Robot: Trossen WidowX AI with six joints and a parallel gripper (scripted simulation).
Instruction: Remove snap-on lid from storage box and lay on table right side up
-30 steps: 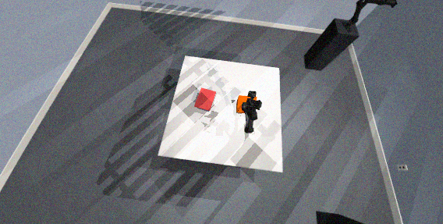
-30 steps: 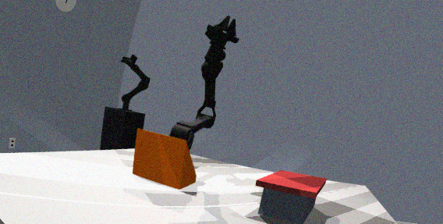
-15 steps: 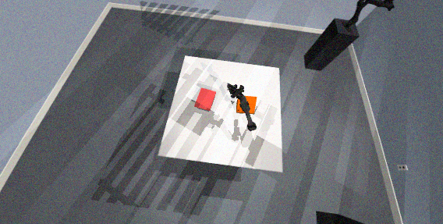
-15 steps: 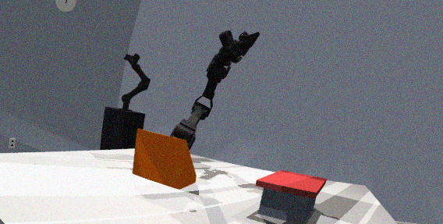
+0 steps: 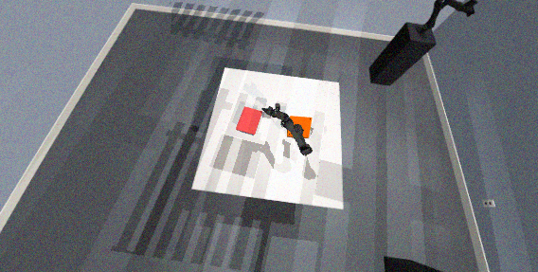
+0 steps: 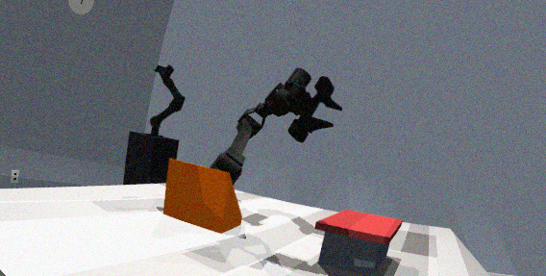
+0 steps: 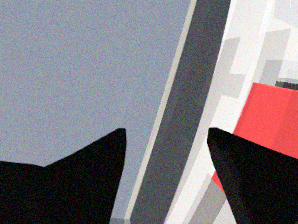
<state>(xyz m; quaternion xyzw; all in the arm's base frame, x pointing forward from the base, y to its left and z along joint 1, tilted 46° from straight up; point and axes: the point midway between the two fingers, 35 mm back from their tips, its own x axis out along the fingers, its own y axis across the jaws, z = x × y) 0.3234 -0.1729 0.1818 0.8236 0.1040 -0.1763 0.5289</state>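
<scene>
Right now my gripper tip is 120 mm short of the red lid and 260 mm above it. Also, from my gripper tip: storage box (120 mm ahead, 310 mm below).
</scene>
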